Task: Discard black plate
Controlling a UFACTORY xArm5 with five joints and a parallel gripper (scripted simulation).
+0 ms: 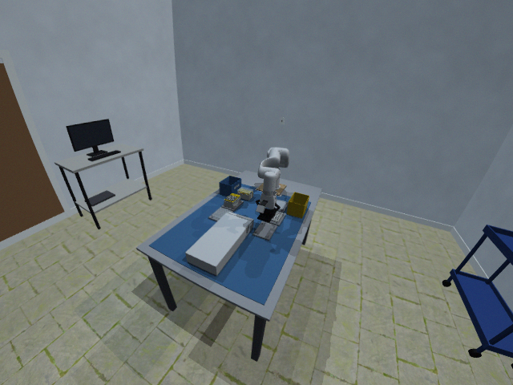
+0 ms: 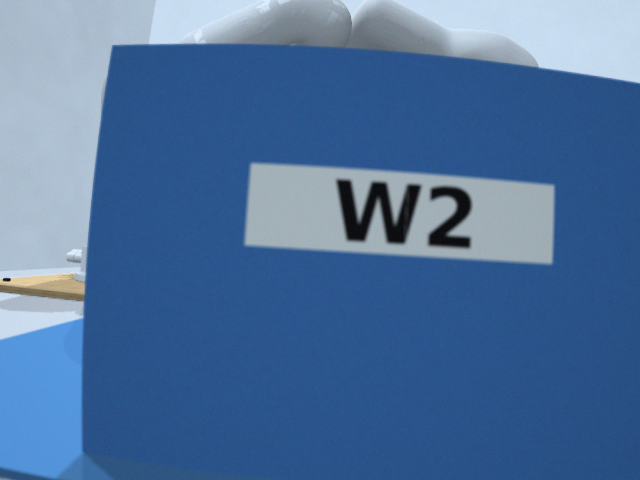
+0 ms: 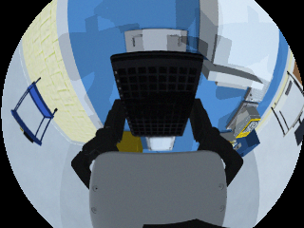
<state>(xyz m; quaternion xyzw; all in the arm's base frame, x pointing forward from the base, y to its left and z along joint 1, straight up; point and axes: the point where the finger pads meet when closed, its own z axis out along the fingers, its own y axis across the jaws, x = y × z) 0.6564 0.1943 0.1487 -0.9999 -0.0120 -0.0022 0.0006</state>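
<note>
Now: hand 36 cm past the yellow waste bin W1, 13 cm to the right of it and 11 cm above it. From my hand the other things lie so: grey work nest: 15 cm below; then black plate: 1 cm below; then yellow-topped rack: 38 cm to the right, 18 cm behind, 10 cm below.
</note>
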